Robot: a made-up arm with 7 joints. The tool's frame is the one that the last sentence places.
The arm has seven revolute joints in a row. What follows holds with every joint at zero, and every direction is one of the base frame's.
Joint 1 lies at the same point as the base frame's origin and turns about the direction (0, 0.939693, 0.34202), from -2.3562 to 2.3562 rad.
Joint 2 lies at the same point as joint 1 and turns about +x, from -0.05 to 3.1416 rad.
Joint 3 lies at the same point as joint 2 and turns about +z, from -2.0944 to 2.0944 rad.
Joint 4 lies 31.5 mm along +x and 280.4 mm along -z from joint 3 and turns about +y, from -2.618 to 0.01 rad.
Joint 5 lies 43.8 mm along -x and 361.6 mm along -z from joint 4 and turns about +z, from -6.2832 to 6.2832 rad.
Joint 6 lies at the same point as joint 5 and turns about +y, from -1.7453 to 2.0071 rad.
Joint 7 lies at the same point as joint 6 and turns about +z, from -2.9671 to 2.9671 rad.
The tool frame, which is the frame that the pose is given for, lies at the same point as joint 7; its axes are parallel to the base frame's.
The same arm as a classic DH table. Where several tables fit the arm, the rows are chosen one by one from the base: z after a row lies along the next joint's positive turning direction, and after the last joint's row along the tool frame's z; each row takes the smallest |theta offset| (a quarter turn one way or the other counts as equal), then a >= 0, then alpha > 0; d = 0 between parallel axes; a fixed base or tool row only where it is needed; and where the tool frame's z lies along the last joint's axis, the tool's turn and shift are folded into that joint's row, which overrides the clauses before.
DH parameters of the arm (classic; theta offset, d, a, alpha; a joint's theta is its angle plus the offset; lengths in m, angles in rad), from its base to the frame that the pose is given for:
base (fixed): 0 0 0 -1.2218
joint 1: 1.5708 0 0 1.5708
joint 2: 1.2218 0 0 -1.5708
joint 3: -1.5708 -0.2804 0.0315 -1.5708
joint 4: 0 0 -0.0438 1.5708
joint 5: 0 -0.3616 0 -1.5708
joint 6: 0 0 0 1.5708
joint 7: 0 0 0 0
Joint limits (rad, base to tool): -2.3562..2.3562 -0.05..3.1416 -2.0944..2.0944 -2.618..0.01 -6.2832..6.2832 -1.7453..2.0071 -2.9671..2.9671

